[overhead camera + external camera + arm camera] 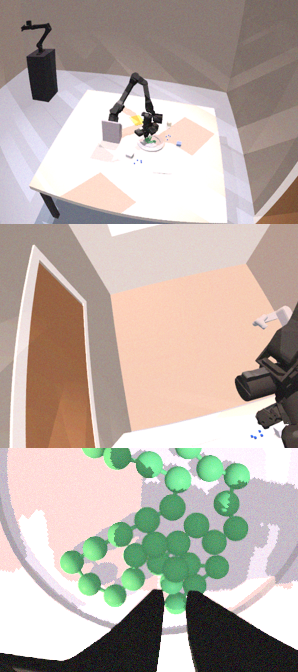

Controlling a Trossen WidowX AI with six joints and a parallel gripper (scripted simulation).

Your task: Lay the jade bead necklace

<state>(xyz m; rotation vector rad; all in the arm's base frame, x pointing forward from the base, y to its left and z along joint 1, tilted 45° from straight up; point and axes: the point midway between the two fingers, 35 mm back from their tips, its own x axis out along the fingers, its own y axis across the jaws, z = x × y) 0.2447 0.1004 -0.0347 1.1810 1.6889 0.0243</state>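
Right now my gripper tip is 4 cm short of the round white bead board, 2 cm to the left of it and 1 cm above it. The rest, counted from my gripper tip: yellow sheet 23 cm to the left, 10 cm behind, 2 cm below; blue block 25 cm ahead, 1 cm below; cream block 22 cm to the left, 16 cm ahead.
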